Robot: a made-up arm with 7 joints.
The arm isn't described. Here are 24 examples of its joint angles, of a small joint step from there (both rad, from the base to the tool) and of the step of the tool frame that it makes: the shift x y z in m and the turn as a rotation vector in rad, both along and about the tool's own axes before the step.
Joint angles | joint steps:
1: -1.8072 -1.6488 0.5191 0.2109 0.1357 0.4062 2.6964 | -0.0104 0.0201 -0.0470 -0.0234 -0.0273 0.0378 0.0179
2: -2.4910 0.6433 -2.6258 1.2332 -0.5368 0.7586 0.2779 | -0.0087 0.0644 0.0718 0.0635 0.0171 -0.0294 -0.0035
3: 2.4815 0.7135 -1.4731 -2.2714 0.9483 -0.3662 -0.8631 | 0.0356 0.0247 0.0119 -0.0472 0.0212 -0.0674 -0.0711
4: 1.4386 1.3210 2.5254 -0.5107 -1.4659 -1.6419 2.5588 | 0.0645 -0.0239 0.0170 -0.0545 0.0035 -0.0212 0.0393
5: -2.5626 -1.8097 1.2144 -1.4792 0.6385 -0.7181 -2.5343 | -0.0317 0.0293 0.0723 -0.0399 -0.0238 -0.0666 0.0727
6: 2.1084 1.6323 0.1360 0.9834 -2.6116 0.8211 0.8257 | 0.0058 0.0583 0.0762 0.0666 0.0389 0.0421 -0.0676
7: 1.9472 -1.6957 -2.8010 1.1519 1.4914 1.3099 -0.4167 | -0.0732 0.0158 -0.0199 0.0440 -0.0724 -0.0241 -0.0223
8: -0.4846 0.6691 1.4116 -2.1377 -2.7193 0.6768 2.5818 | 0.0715 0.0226 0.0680 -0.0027 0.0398 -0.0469 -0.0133
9: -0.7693 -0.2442 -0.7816 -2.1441 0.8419 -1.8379 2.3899 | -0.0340 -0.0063 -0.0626 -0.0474 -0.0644 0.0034 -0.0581
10: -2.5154 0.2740 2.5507 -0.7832 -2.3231 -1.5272 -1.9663 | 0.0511 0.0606 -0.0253 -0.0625 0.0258 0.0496 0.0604
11: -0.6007 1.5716 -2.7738 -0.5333 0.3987 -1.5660 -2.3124 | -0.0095 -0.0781 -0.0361 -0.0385 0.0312 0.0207 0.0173
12: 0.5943 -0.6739 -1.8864 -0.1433 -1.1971 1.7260 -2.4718 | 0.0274 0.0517 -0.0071 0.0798 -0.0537 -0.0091 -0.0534
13: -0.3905 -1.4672 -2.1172 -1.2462 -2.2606 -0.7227 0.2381 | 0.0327 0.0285 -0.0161 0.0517 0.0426 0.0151 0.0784
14: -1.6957 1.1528 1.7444 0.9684 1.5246 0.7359 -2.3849 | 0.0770 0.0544 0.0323 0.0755 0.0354 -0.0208 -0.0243
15: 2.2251 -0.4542 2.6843 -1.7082 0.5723 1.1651 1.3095 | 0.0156 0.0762 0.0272 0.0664 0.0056 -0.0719 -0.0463
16: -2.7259 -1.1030 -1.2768 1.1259 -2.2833 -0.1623 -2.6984 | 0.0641 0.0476 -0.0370 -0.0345 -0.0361 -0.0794 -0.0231
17: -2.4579 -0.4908 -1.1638 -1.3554 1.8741 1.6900 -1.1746 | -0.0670 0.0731 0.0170 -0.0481 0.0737 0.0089 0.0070
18: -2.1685 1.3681 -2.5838 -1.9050 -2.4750 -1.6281 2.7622 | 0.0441 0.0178 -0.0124 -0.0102 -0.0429 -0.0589 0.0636
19: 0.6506 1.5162 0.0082 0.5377 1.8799 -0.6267 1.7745 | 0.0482 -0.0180 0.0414 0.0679 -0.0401 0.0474 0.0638
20: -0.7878 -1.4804 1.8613 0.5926 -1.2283 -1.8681 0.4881 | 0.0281 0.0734 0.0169 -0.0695 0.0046 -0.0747 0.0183
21: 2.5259 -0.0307 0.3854 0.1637 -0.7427 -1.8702 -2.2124 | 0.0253 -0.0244 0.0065 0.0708 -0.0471 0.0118 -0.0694
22: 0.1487 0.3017 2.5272 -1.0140 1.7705 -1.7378 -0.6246 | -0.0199 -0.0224 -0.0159 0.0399 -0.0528 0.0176 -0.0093
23: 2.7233 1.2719 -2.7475 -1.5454 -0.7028 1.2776 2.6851 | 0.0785 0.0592 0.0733 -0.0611 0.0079 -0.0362 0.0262
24: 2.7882 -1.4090 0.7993 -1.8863 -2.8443 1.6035 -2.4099 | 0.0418 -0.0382 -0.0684 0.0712 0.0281 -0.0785 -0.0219
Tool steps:
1: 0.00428 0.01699 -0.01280 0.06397 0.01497 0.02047
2: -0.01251 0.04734 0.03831 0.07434 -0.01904 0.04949
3: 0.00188 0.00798 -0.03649 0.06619 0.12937 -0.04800
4: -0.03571 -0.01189 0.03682 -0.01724 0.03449 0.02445
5: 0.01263 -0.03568 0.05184 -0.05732 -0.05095 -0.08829
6: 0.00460 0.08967 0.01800 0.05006 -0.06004 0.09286
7: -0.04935 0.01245 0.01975 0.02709 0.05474 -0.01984
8: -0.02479 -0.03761 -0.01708 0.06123 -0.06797 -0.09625
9: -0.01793 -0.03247 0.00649 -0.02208 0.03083 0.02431
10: -0.05055 0.04696 0.04690 0.03321 -0.04746 0.14618
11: -0.03021 -0.00427 0.04690 0.02172 0.01479 0.05187
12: -0.05056 0.00147 -0.01888 0.10357 -0.08717 -0.06624
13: 0.01928 0.02165 -0.03304 -0.12086 0.08523 0.07831
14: 0.02848 -0.02102 0.07171 -0.14250 0.02266 0.06784
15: 0.01650 0.06201 -0.01851 0.06960 -0.00871 0.08197
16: 0.03112 -0.05459 -0.00317 0.02367 -0.04244 -0.13115
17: 0.06732 0.00407 -0.03498 0.09654 -0.00697 0.13100
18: -0.02093 -0.00128 -0.00651 -0.05965 0.00175 -0.05618
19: -0.06179 0.00795 -0.03554 0.00875 0.09555 -0.03692
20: -0.05631 0.00945 -0.08107 0.13952 0.00990 0.00666
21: -0.00133 0.00406 -0.01421 0.03617 -0.00058 0.02323
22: -0.02199 -0.01804 0.00096 0.06912 -0.06131 0.03995
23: 0.05578 0.07756 0.05209 -0.14857 -0.05655 0.14064
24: -0.02128 -0.03683 0.02893 -0.07258 0.02586 -0.09604
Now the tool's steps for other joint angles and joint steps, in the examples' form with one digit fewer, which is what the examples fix.
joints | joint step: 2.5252 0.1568 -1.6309 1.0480 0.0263 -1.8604 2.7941 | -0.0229 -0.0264 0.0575 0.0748 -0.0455 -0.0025 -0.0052
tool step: -0.0281 0.0157 0.0141 0.0135 0.0744 0.0179
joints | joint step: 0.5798 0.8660 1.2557 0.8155 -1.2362 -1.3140 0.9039 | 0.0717 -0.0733 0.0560 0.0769 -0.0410 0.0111 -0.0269
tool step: 0.1235 0.0012 0.0541 -0.0698 -0.0418 0.1269
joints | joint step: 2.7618 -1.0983 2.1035 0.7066 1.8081 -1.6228 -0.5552 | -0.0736 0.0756 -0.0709 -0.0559 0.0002 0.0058 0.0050
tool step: 0.1043 0.0070 -0.0511 -0.0246 0.1369 0.0445
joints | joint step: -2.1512 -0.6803 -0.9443 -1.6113 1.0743 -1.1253 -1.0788 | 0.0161 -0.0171 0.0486 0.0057 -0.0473 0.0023 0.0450
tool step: 0.0160 -0.0273 -0.0213 0.0379 0.0578 0.0104
